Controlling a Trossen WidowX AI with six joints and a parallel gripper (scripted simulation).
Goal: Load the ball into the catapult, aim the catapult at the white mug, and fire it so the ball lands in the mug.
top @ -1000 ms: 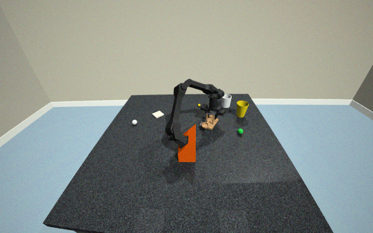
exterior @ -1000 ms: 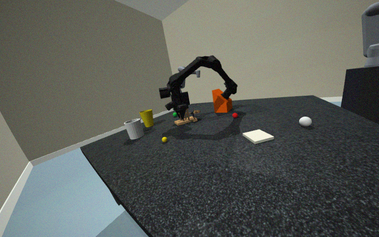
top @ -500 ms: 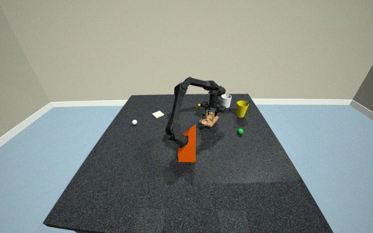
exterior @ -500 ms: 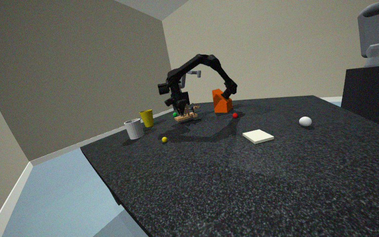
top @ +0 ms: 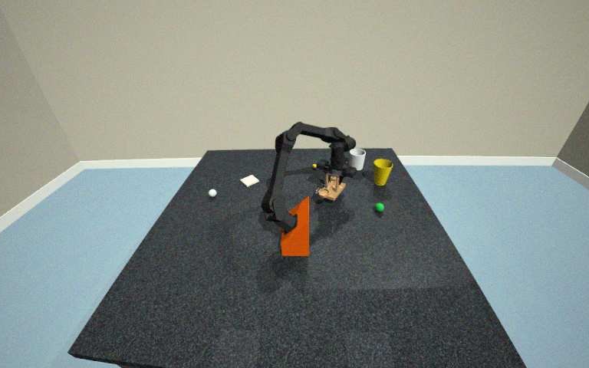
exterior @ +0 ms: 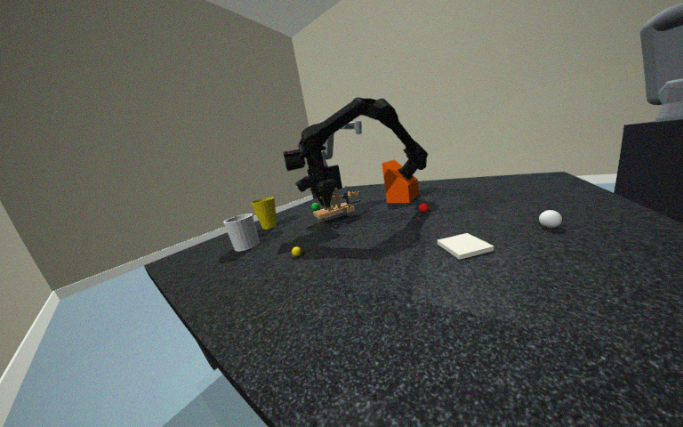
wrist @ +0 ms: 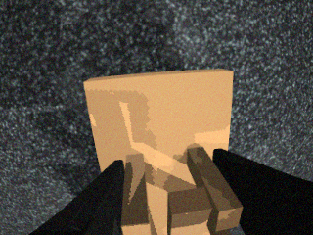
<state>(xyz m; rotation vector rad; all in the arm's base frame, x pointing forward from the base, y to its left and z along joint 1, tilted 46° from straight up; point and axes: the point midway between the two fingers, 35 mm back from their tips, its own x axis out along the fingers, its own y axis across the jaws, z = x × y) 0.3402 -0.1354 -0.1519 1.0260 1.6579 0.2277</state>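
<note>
Right now the red ball is 320 mm to the left of my gripper tip, 120 mm behind it and 40 mm below it. Also, from my gripper tip: yellow ball 250 mm ahead, 90 mm to the left, 50 mm below; green ball 190 mm to the right, 140 mm behind, 40 mm below; wooden catapult 50 mm to the left, 50 mm behind, 20 mm above.
</note>
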